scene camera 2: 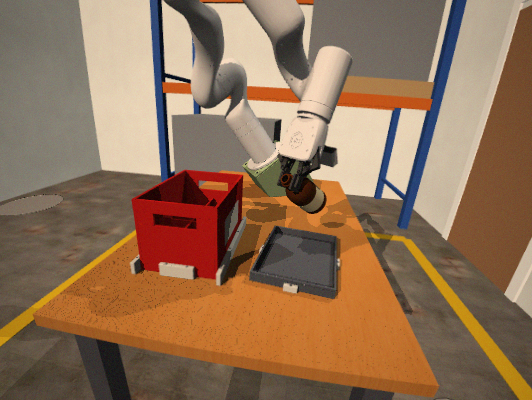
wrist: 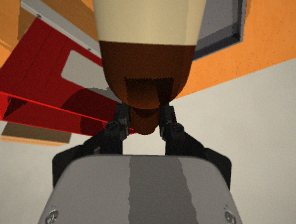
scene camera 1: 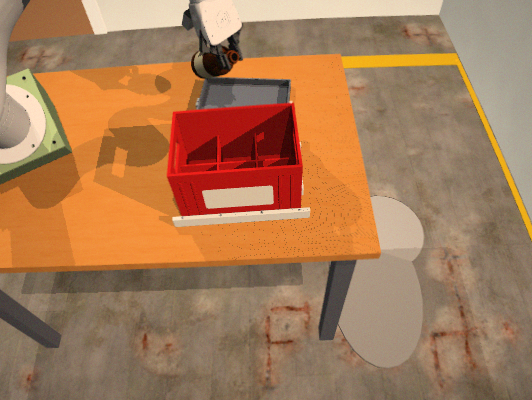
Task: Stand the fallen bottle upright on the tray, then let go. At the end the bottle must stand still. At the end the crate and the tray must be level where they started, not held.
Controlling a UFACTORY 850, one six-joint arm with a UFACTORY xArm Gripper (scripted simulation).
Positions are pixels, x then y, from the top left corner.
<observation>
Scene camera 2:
brown bottle: 310,198
grey tray: 289,255
red crate: 161,238
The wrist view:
my gripper: 145,103
brown bottle: 146,59
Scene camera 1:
my gripper: 232,64
brown bottle: 204,65
grey tray: 218,92
red crate: 256,182
</observation>
